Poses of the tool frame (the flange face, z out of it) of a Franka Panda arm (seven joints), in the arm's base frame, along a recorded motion.
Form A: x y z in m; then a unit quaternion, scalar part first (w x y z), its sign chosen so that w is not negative.
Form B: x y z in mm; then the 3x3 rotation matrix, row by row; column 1 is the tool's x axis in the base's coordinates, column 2 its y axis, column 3 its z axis. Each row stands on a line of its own. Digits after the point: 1 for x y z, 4 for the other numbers.
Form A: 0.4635 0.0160 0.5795 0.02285 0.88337 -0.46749 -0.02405
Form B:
463.5 16.0 579.5
0.5617 -0.8248 -0.0639
-0.8270 -0.5619 -0.0179
-0.0211 0.0629 -0.9978

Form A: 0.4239 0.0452 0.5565 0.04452 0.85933 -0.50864 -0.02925
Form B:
423.9 45.2 556.5
0.4809 -0.8716 -0.0956
-0.8768 -0.4786 -0.0468
-0.0050 0.1063 -0.9943

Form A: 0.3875 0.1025 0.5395 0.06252 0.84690 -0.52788 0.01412
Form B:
387.5 102.5 539.5
0.4423 -0.8959 -0.0421
-0.8924 -0.4349 -0.1208
0.0899 0.0910 -0.9918

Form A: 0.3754 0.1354 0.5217 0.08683 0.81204 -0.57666 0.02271
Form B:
375.4 135.4 521.7
0.3339 -0.9405 -0.0633
-0.9326 -0.3198 -0.1672
0.1370 0.1148 -0.9839

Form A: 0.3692 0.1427 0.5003 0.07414 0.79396 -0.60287 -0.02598
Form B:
369.2 142.7 500.3
0.2717 -0.9535 -0.1306
-0.9612 -0.2621 -0.0864
0.0481 0.1491 -0.9877

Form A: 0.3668 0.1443 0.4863 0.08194 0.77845 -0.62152 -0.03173
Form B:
366.8 144.3 486.3
0.2254 -0.9625 -0.1513
-0.9729 -0.2140 -0.0881
0.0525 0.1670 -0.9846

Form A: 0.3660 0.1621 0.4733 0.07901 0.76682 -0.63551 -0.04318
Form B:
366.0 162.1 473.3
0.1885 -0.9678 -0.1666
-0.9815 -0.1798 -0.0663
0.0342 0.1761 -0.9838

